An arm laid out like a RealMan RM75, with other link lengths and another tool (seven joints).
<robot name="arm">
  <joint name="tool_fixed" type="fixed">
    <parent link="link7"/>
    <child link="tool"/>
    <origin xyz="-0.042 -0.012 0.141" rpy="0 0.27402 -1.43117"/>
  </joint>
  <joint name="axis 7" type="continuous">
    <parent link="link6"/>
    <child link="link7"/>
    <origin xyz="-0.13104 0 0" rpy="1.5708 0 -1.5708"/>
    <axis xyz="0 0 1"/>
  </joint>
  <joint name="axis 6" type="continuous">
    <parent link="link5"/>
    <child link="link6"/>
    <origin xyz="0 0 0" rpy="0 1.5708 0"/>
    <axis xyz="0 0 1"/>
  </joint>
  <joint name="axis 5" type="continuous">
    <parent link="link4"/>
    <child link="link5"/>
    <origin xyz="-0.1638 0 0" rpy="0 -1.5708 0"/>
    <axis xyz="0 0 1"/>
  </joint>
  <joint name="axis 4" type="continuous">
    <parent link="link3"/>
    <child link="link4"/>
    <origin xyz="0 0 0" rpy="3.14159 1.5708 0"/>
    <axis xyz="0 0 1"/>
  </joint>
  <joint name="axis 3" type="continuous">
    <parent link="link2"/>
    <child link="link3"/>
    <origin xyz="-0.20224 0 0" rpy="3.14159 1.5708 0"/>
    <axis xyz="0 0 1"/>
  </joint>
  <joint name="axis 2" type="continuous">
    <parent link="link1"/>
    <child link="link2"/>
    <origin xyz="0 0 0" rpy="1.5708 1.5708 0"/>
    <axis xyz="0 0 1"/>
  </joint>
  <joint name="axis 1" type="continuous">
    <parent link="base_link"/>
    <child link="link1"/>
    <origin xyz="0 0 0.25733" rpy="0 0 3.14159"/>
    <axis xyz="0 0 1"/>
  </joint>
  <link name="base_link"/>
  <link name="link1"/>
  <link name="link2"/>
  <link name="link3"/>
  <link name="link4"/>
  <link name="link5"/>
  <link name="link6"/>
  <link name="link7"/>
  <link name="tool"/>
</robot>
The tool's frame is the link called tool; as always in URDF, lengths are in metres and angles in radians. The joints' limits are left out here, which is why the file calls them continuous.
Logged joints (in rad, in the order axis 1, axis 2, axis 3, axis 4, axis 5, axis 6, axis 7), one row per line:
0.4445, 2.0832, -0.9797, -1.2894, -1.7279, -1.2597, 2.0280
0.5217, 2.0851, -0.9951, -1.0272, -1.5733, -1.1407, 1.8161
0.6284, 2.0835, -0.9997, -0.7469, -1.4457, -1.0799, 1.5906
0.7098, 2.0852, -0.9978, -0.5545, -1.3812, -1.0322, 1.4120
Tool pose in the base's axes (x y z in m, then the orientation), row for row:
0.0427, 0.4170, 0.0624, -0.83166, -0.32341, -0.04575, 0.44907
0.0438, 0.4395, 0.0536, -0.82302, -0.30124, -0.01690, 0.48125
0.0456, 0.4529, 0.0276, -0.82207, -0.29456, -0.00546, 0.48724
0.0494, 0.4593, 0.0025, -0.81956, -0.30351, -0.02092, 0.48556
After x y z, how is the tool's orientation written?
As a quaternion, x y z w.
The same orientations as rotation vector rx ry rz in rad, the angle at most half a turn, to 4 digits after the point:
-2.0572, -0.8000, -0.1132
-2.0068, -0.7345, -0.0412
-1.9992, -0.7164, -0.0133
-1.9946, -0.7387, -0.0509

